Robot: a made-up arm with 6 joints.
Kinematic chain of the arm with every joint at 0, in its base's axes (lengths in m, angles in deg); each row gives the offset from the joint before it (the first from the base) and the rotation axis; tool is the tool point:
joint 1: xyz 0 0 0.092 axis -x
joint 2: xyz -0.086 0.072 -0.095 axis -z
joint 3: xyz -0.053 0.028 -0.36 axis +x
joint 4: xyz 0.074 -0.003 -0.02 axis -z
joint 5: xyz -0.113 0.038 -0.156 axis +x
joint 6: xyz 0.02 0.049 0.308 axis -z
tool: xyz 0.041 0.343 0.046
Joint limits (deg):
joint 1: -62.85..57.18
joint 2: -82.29..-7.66
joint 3: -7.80..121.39
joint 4: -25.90..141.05
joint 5: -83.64..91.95
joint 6: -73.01..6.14
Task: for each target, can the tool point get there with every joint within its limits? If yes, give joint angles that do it. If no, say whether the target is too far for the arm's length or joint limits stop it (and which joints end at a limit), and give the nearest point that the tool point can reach.
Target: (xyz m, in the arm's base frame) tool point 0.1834 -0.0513 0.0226
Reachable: yes | joints -17.00 -26.35 105.90 67.11 -5.20 -59.66
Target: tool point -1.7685 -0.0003 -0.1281
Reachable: no: too far | nearest point -0.8006 -0.0005 -0.2711 | short by 0.978 m
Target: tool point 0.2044 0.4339 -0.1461
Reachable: yes | joints 20.11 -24.55 78.71 66.92 -41.15 -29.18
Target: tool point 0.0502 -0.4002 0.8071
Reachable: no: joint limits stop it (at a limit: joint 1, joint 2, joint 3) | nearest point -0.0889 -0.3303 0.3649 | short by 0.469 m
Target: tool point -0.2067 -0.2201 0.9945
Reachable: no: joint limits stop it (at a limit: joint 1, joint 5) | nearest point -0.1577 0.0700 0.5578 | short by 0.527 m
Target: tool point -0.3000 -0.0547 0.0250
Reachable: yes | joints 40.80 -69.22 19.60 58.40 46.30 -45.94
